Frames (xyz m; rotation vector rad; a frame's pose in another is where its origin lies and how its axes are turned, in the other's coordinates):
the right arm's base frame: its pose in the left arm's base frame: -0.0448 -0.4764 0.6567 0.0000 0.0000 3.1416
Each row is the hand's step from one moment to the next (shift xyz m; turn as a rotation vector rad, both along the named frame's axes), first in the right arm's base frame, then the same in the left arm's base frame.
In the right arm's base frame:
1: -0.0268 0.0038 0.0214 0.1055 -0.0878 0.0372
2: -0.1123 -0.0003 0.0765 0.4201 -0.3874 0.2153
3: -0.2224 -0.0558 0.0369 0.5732 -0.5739 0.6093
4: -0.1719 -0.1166 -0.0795 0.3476 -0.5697 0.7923
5: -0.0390 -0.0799 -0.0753 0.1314 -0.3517 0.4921
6: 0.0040 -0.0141 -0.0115 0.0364 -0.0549 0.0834
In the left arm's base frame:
1: 0.0268 -0.0038 0.0214 -0.1055 0.0878 0.0372
2: 0.1123 0.0003 0.0765 -0.4201 0.3874 0.2153
3: 0.2224 0.0558 0.0369 -0.5732 0.5739 0.6093
4: 0.1719 0.1166 -0.0795 -0.3476 0.5697 0.7923
5: 0.0390 0.0799 -0.0753 -0.1314 0.3517 0.4921
6: -0.0040 0.0141 -0.0115 -0.0364 0.0549 0.0834

